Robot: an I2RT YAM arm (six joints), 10 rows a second.
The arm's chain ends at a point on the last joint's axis. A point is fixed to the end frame.
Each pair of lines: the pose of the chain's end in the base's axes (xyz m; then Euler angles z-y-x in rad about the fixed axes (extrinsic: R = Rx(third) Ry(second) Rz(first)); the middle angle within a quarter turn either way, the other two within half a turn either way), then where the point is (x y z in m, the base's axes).
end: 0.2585 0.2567 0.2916 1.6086 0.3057 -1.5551
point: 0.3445 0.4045 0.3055
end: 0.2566 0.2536 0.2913 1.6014 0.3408 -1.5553
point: 0.3476 0.3983 0.3054
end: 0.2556 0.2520 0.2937 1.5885 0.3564 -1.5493
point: 0.3488 0.3952 0.3091
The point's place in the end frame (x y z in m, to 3 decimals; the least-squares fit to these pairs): -0.013 -0.037 0.167
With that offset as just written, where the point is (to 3 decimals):
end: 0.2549 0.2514 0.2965 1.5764 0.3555 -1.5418
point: 0.348 0.395 0.313
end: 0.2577 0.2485 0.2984 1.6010 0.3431 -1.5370
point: 0.349 0.393 0.315
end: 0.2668 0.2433 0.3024 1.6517 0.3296 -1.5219
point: 0.357 0.388 0.319
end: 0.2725 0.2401 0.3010 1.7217 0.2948 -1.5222
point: 0.358 0.388 0.315
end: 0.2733 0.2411 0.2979 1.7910 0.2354 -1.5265
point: 0.350 0.394 0.309
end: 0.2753 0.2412 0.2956 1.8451 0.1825 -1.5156
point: 0.344 0.398 0.307
